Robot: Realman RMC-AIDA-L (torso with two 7-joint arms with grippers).
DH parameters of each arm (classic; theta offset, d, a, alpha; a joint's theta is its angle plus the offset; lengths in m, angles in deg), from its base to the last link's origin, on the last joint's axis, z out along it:
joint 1: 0 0.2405 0 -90
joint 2: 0 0 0 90
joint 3: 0 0.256 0 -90
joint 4: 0 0 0 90
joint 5: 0 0.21 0 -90
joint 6: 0 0 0 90
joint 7: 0 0.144 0 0
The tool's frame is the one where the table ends.
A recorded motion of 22 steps. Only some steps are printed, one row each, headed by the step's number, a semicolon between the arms.
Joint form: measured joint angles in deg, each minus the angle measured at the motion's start. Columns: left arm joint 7, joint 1, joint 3, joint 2, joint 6, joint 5, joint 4; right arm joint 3, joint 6, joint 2, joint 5, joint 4, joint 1, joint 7.
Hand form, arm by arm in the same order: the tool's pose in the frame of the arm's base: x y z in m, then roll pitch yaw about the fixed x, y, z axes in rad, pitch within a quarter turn. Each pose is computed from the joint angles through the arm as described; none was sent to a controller.
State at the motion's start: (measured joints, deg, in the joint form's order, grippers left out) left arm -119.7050 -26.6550 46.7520 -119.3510 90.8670 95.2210 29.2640; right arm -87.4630 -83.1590 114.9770 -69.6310 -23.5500 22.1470 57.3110
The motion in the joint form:
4: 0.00 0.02 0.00 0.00 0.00 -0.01 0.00; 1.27 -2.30 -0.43 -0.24 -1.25 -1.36 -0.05
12: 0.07 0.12 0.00 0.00 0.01 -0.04 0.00; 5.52 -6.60 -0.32 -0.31 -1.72 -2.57 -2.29
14: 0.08 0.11 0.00 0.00 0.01 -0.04 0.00; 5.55 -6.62 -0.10 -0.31 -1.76 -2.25 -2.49
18: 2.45 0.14 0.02 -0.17 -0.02 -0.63 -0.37; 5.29 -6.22 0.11 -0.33 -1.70 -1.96 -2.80
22: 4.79 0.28 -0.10 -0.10 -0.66 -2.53 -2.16; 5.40 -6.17 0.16 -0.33 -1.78 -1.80 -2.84
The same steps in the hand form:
4: -0.2535 0.3105 -0.0142 2.5460 -0.5649 1.4846; 0.2704 0.2592 -0.0548 -3.0894 0.6437 -0.2911
12: -0.2540 0.3101 -0.0141 2.5461 -0.5659 1.4853; 0.2680 0.2568 -0.0415 -3.0442 0.7234 -0.2347
14: -0.2540 0.3102 -0.0141 2.5462 -0.5660 1.4850; 0.2654 0.2581 -0.0427 -3.0433 0.7268 -0.2252
18: -0.2533 0.3098 -0.0152 2.5538 -0.5918 1.4584; 0.2639 0.2590 -0.0450 -3.0413 0.7227 -0.2178
22: -0.2558 0.3096 -0.0162 2.5404 -0.6278 1.4747; 0.2628 0.2602 -0.0449 -3.0378 0.7239 -0.2123

